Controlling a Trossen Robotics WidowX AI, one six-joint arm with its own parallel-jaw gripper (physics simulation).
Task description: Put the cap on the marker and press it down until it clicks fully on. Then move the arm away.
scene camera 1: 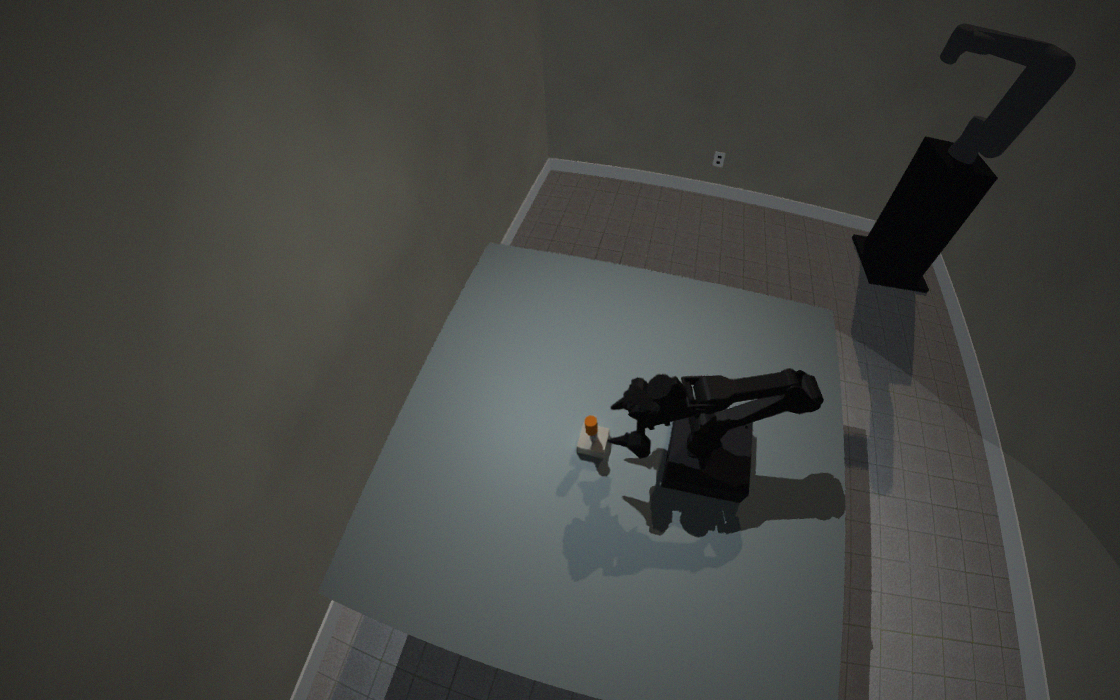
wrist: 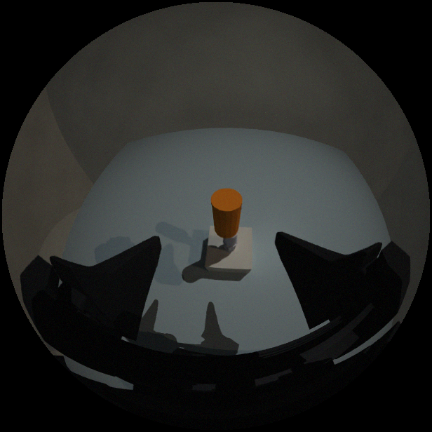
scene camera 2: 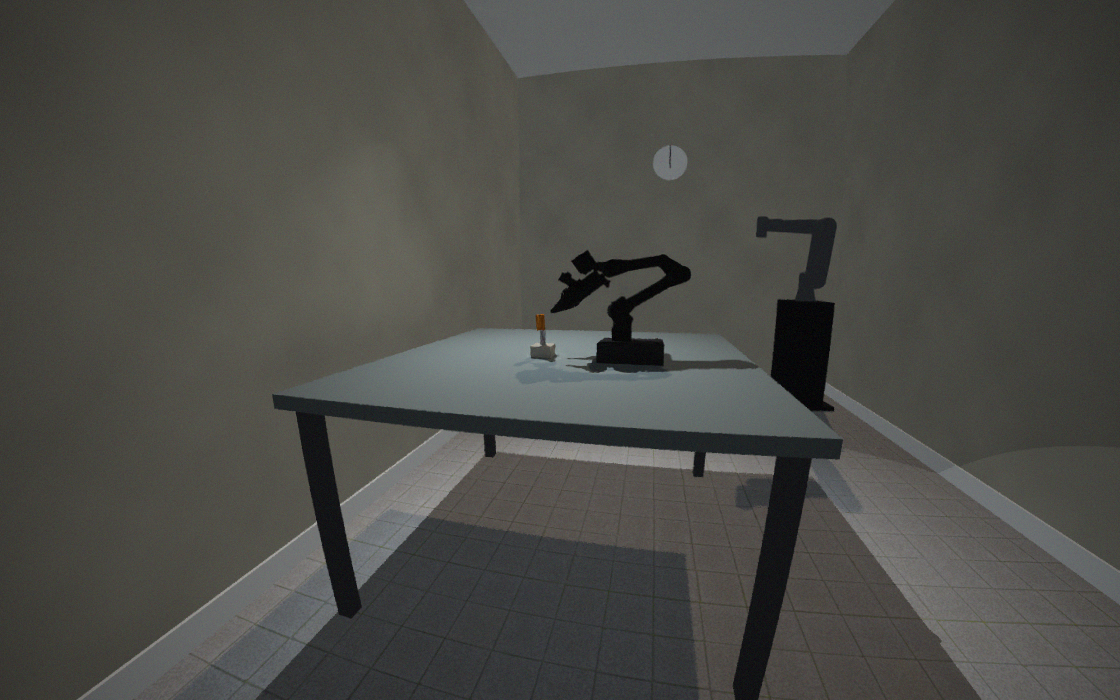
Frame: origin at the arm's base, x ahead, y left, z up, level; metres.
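Seen in the pictures: gripper, between the fingertips: [scene camera 1: 609, 424] [scene camera 2: 552, 312]; arm's base, origin of its link: [scene camera 1: 700, 446] [scene camera 2: 622, 340].
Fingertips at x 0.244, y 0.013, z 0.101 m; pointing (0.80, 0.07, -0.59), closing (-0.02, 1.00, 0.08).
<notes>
Offsets run from my fingertips to a thing's top centre. Level surfaces: height alone.
The orange cap {0.008 m right, 0.045 m ahead, 0.009 m down} [scene camera 1: 590, 425] [scene camera 2: 540, 321] [wrist: 226, 212] sits upright on top of the grey marker {0.012 m right, 0.038 m ahead, 0.051 m down} [scene camera 2: 542, 337] [wrist: 230, 242]. The marker stands in a pale square block {0.012 m right, 0.038 m ahead, 0.120 m down} [scene camera 1: 587, 451] [scene camera 2: 542, 351] [wrist: 242, 261] on the table. A short length of the marker shows between cap and block; whether the cap is fully seated cannot be told. My gripper [scene camera 1: 611, 423] [scene camera 2: 553, 310] [wrist: 218, 240] is open and empty. It is tilted down, on the arm-base side of the marker and a little above the cap's height, apart from it. In the wrist view the cap appears between the two spread fingers.
The grey-blue table {0.160 m down} [scene camera 1: 495, 346] [scene camera 2: 462, 392] [wrist: 165, 170] carries the block and my arm's black base [scene camera 1: 708, 470] [scene camera 2: 630, 351]. Shadows of arm and marker fall on the table. Beyond the table, another grey arm [scene camera 1: 1020, 99] [scene camera 2: 819, 251] stands on a black pedestal [scene camera 1: 929, 214] [scene camera 2: 802, 350].
</notes>
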